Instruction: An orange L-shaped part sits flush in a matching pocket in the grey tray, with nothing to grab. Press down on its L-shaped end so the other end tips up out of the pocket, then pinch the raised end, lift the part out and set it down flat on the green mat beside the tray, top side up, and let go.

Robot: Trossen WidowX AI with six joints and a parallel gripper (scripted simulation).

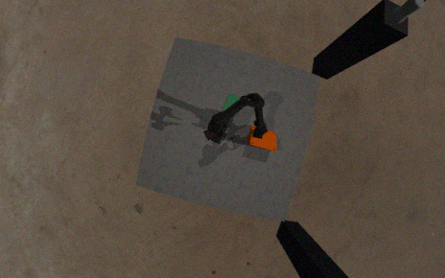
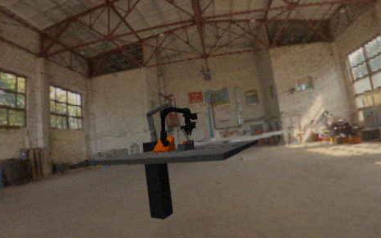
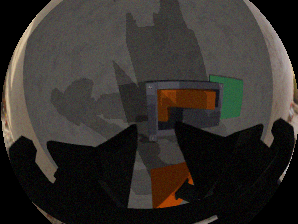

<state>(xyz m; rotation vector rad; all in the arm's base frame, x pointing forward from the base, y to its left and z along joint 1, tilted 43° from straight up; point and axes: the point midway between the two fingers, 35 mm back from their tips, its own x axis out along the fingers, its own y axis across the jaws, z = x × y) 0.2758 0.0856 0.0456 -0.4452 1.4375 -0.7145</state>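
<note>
Right now my gripper tip is 100 mm above the orange L-shaped part, 40 mm to the left of it and 10 mm past it. The rest, counted from my gripper tip: green mat 220 mm to the right, 160 mm below, 40 mm behind.
</note>
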